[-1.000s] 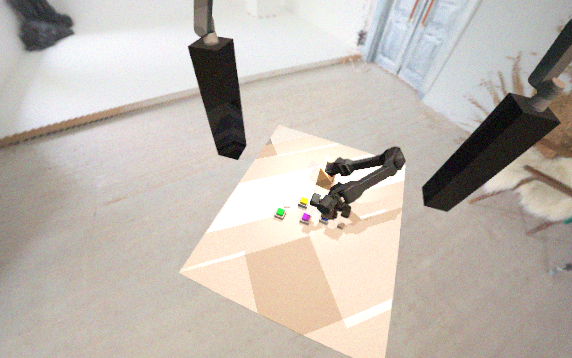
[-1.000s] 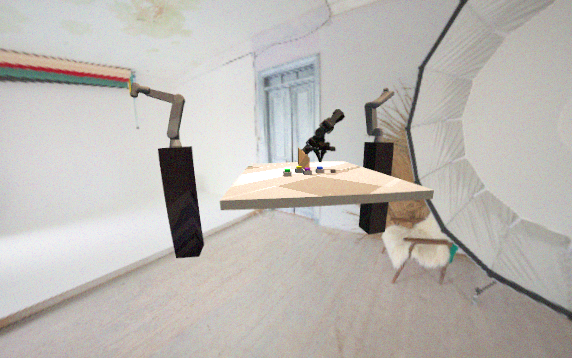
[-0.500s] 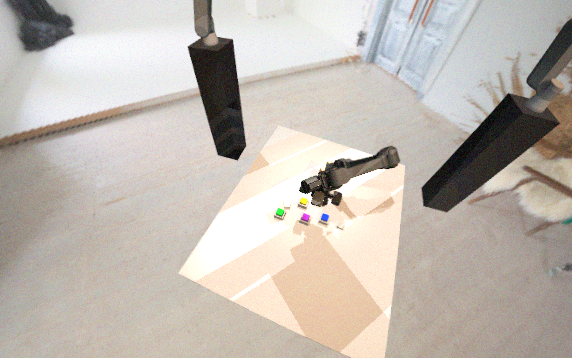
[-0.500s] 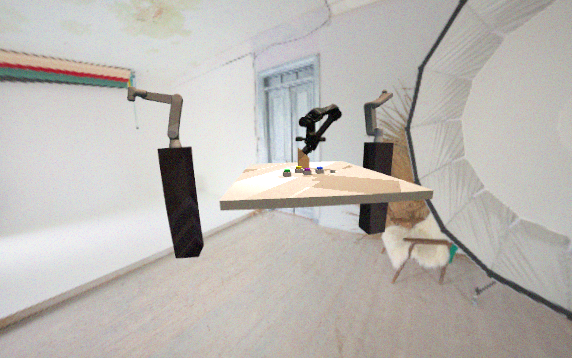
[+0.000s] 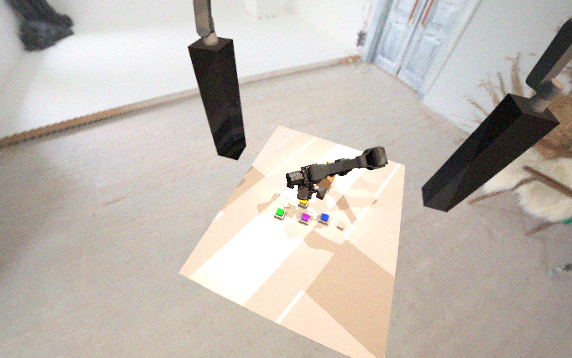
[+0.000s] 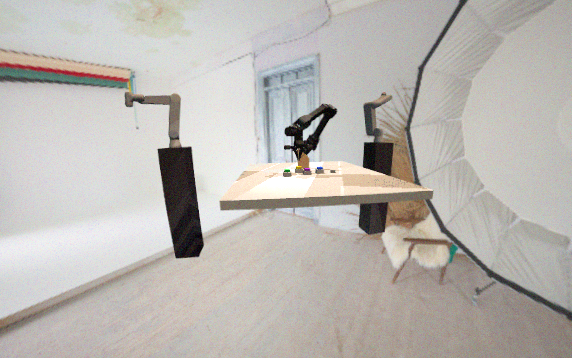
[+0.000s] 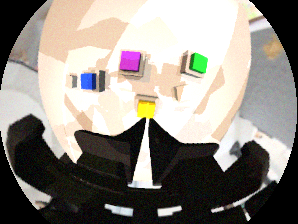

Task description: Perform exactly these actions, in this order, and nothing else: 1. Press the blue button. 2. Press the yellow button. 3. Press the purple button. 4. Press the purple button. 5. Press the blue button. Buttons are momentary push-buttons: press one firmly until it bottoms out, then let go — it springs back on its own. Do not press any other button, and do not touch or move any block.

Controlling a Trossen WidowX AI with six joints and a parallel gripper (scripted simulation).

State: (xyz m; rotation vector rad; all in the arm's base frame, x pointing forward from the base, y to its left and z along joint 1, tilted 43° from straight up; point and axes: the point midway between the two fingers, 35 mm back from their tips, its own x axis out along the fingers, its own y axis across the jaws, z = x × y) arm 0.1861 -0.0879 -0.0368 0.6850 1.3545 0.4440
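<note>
Right now the yellow button is 5 cm below my gripper tip. Also, from my gripper tip: blue button (13 cm to the left, 6 cm ahead, 5 cm below); green button (10 cm to the right, 10 cm ahead, 5 cm below); purple button (9 cm ahead, 5 cm below, 3 cm to the left).
</note>
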